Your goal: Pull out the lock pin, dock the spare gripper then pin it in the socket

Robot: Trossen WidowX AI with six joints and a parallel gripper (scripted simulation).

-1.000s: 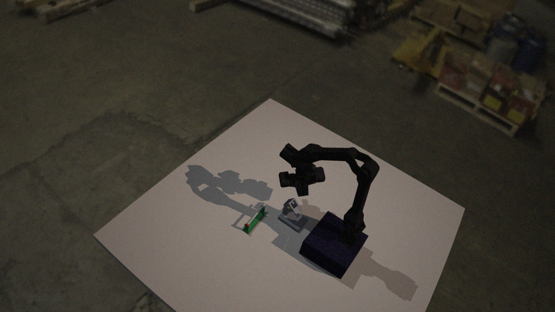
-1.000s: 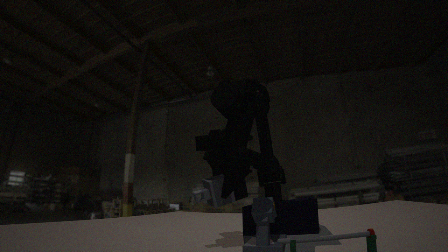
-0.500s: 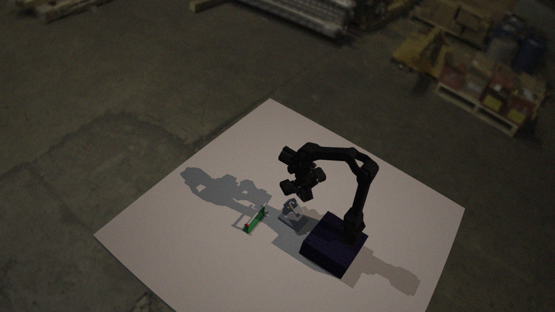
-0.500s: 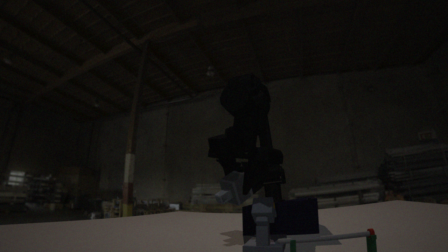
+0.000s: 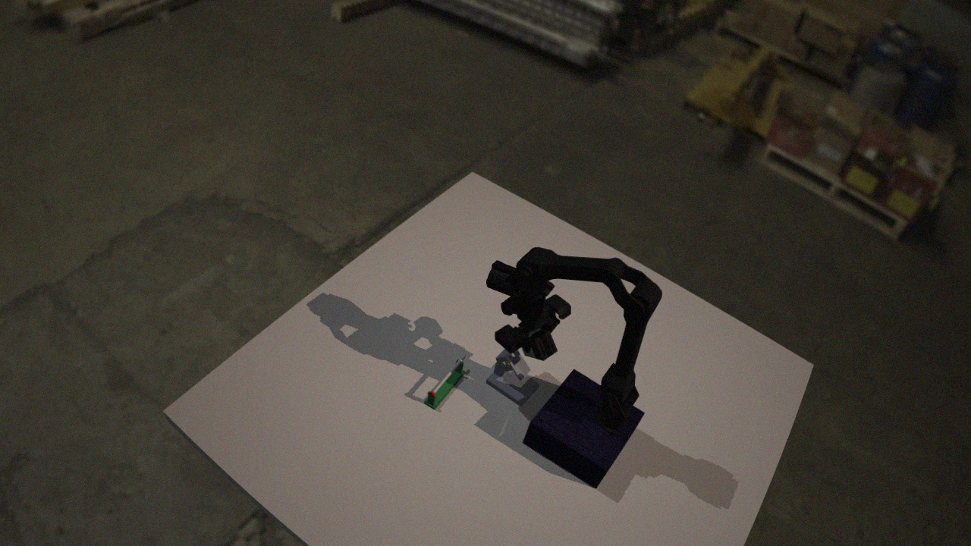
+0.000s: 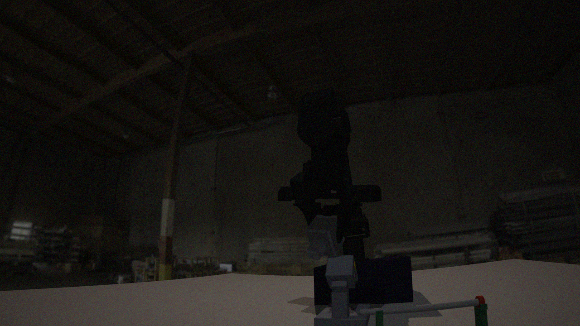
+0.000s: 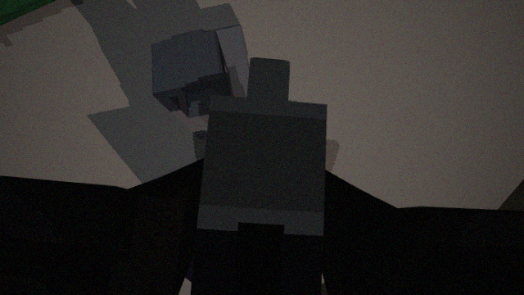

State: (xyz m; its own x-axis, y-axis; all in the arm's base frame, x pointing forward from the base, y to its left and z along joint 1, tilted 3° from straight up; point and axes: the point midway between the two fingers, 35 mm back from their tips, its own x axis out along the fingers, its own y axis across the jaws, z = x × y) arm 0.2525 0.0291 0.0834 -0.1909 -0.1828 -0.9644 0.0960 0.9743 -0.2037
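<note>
Now: the green stand 11 cm ahead of my gripper tip, 17 cm to the left of it and 11 cm below it. Round my gripper tip: grey mount (2 cm ahead, 4 cm to the left, 9 cm below); spare gripper (1 cm ahead, 1 cm above).
</note>
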